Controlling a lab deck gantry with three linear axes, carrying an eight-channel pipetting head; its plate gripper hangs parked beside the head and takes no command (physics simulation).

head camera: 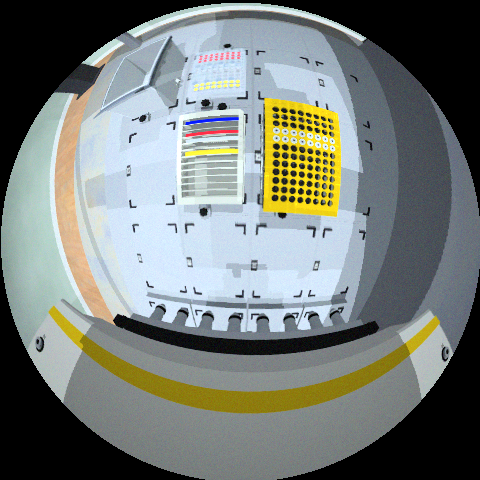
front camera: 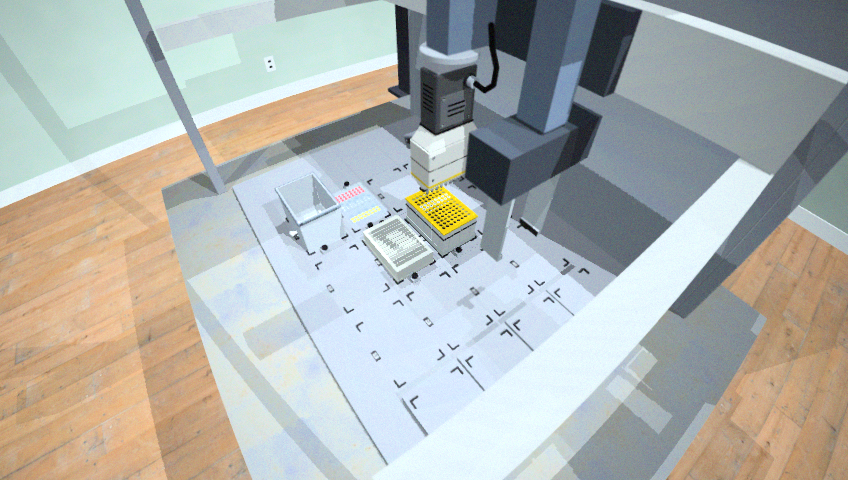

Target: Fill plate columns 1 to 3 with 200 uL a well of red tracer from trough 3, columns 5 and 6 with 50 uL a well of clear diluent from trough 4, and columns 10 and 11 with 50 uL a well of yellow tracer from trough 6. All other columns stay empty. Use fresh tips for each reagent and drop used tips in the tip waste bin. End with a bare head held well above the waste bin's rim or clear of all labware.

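Observation:
My pipetting head (front camera: 438, 155) (head camera: 250, 367) hangs high over the deck; its eight nozzles show bare dark ends. My parked gripper (front camera: 510, 241) hangs beside it, paddles apart and empty. The yellow tip rack (front camera: 461, 237) (head camera: 300, 210) shows two columns of white tips among empty holes. The reservoir (front camera: 416, 266) (head camera: 241, 165) shows blue, red and yellow liquid strips. The plate (front camera: 380, 206) (head camera: 244, 75) has red wells at its far end, pale blue ones in the middle and yellow ones near its near end; exact columns are too small to tell. The tip waste bin (front camera: 319, 233) (head camera: 165, 75) stands beside the plate; its bottom is hidden.
A dark carriage block (front camera: 517, 157) sits on the gantry column beside the head. A pale frame beam (front camera: 595, 333) crosses the front camera's near side. Black corner brackets mark slots on the deck (front camera: 410, 333) (head camera: 220, 275). Small black knobs (head camera: 203, 212) stand beside the labware.

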